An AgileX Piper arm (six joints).
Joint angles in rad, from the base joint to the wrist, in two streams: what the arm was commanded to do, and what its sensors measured. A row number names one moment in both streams.
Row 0, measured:
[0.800, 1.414, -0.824, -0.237, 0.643, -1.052]
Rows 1 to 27, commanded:
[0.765, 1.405, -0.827, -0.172, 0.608, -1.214]
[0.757, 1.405, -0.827, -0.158, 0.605, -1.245]
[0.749, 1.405, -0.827, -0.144, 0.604, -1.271]
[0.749, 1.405, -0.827, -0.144, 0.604, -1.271]
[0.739, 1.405, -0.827, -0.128, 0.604, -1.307]
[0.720, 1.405, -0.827, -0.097, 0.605, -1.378]
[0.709, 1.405, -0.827, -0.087, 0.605, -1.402]
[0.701, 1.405, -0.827, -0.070, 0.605, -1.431]
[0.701, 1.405, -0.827, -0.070, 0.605, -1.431]
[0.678, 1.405, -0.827, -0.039, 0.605, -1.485]
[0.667, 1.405, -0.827, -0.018, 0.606, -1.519]
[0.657, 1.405, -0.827, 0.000, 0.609, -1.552]
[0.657, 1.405, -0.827, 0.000, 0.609, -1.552]
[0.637, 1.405, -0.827, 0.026, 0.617, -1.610]
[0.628, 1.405, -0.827, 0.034, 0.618, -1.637]
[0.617, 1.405, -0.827, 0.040, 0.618, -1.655]
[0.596, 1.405, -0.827, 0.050, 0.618, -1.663]
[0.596, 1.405, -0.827, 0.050, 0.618, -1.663]
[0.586, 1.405, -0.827, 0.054, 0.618, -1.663]
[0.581, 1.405, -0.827, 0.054, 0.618, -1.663]
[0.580, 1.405, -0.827, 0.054, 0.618, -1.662]
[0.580, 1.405, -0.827, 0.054, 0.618, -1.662]
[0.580, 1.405, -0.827, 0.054, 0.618, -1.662]
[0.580, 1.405, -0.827, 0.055, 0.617, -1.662]
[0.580, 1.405, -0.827, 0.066, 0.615, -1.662]
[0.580, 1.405, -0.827, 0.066, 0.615, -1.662]
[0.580, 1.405, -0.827, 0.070, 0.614, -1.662]
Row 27, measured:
[0.582, 1.414, -0.824, 0.052, 0.634, -1.651]
